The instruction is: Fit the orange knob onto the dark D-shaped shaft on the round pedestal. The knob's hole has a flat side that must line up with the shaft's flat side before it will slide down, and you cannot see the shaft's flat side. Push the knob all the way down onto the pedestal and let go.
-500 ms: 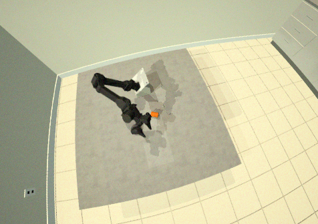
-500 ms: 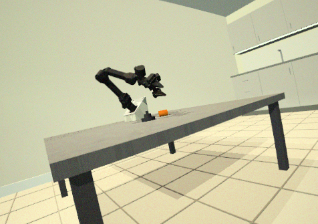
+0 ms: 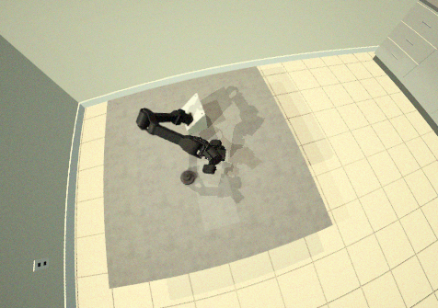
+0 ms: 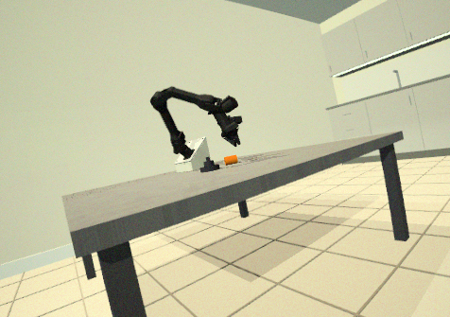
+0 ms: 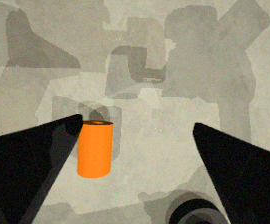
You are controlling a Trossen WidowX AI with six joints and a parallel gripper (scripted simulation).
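My gripper tip is now 6 cm past the orange knob, 6 cm above it and 1 cm to the left of it. From my gripper tip the other things lie so: round pedestal 19 cm to the right, 5 cm below, 1 cm behind.
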